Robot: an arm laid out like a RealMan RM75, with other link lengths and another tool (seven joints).
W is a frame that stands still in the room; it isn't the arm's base.
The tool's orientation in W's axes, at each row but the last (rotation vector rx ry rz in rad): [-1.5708 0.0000 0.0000]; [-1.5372 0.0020 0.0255]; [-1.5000 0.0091 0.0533]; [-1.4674 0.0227 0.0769]
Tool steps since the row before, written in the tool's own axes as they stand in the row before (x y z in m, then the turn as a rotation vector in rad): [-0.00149 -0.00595 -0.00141 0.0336 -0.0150 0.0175]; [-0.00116 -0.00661 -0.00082 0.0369 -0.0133 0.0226]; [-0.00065 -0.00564 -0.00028 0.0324 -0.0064 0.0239]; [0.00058 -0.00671 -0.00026 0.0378 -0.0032 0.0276]
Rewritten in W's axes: [-0.00149 -0.00141 0.00595 0.0336 0.0175 0.0150]; [-0.00103 -0.00106 0.00660 0.0368 0.0227 0.0134]; [-0.00041 -0.00069 0.00563 0.0320 0.0243 0.0068]; [0.00103 -0.00092 0.00660 0.0370 0.0286 0.0037]
